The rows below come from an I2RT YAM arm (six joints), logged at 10 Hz.
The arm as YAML. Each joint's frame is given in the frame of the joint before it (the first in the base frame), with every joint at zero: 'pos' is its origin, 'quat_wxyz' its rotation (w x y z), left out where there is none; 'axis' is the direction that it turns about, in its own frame. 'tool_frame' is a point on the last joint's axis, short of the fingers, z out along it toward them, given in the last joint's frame.
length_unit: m
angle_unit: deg
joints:
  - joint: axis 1
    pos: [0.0, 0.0, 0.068]
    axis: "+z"
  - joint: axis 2
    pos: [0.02, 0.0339, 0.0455]
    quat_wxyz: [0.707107, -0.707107, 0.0, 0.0]
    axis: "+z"
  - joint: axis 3
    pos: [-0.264, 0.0, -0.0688]
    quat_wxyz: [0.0, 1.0, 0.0, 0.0]
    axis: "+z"
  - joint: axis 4
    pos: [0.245, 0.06, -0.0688]
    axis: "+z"
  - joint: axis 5
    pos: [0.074, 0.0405, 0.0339]
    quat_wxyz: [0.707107, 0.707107, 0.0, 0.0]
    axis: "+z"
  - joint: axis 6
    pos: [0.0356, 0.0, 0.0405]
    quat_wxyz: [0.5, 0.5, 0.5, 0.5]
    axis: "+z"
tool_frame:
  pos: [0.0, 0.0, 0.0]
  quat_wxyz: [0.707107, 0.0, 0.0, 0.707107]
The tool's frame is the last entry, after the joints.
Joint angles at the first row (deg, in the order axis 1, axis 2, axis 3, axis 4, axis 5, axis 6):
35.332, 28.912, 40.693, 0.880, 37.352, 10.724
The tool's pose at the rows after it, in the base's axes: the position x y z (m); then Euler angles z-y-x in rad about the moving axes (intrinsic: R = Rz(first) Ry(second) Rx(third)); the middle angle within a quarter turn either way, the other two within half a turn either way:
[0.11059 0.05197 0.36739 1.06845 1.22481 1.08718]
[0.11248 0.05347 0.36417 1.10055 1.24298 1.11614]
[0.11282 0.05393 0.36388 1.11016 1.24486 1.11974]
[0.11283 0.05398 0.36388 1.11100 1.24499 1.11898]
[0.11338 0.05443 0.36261 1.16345 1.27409 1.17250]
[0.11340 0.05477 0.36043 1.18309 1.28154 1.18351]
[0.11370 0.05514 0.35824 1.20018 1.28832 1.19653]
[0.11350 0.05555 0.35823 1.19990 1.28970 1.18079]
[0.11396 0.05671 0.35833 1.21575 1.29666 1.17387]
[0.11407 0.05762 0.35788 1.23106 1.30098 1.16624]
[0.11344 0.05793 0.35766 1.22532 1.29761 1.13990]
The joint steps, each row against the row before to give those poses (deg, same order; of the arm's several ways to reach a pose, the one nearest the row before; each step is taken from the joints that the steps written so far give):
-0.001, 0.532, -0.700, -0.001, -0.086, -0.002
0.000, 0.349, -0.267, -0.614, -0.265, 0.089
0.003, 0.089, 0.001, -0.090, -0.345, 0.087
-0.006, 0.001, -0.001, 0.001, -0.097, 0.001
0.004, 0.262, 0.525, -2.175, -0.084, -0.001
0.001, -0.173, -0.347, -0.286, -0.524, 0.001
-0.004, -0.089, -0.352, -0.177, -0.269, 0.000
0.004, -0.088, -0.090, 0.176, -0.872, -0.175
0.001, 0.175, 0.088, -0.085, -1.318, -0.177
-0.005, 0.001, -0.085, -0.003, -1.323, -0.087
0.007, -0.263, -0.265, 0.439, -1.137, -0.090

